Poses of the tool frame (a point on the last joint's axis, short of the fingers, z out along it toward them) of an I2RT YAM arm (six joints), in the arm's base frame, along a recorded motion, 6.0 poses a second.
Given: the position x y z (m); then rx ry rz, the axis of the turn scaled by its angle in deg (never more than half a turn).
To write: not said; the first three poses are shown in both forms.
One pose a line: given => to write
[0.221 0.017 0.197 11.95 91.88 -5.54] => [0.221 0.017 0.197 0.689 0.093 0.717 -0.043]
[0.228 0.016 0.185 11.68 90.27 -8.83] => [0.228 0.016 0.185 0.698 0.091 0.707 -0.069]
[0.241 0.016 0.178 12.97 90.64 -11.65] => [0.241 0.016 0.178 0.693 0.101 0.708 -0.091]
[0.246 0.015 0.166 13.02 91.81 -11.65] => [0.246 0.015 0.166 0.685 0.101 0.715 -0.091]
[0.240 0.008 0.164 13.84 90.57 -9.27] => [0.240 0.008 0.164 0.694 0.108 0.708 -0.072]
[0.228 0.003 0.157 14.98 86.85 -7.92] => [0.228 0.003 0.157 0.716 0.118 0.685 -0.062]
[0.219 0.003 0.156 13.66 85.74 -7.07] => [0.219 0.003 0.156 0.725 0.108 0.678 -0.056]
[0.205 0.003 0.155 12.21 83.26 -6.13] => [0.205 0.003 0.155 0.741 0.097 0.663 -0.049]
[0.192 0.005 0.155 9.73 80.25 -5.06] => [0.192 0.005 0.155 0.760 0.078 0.643 -0.041]
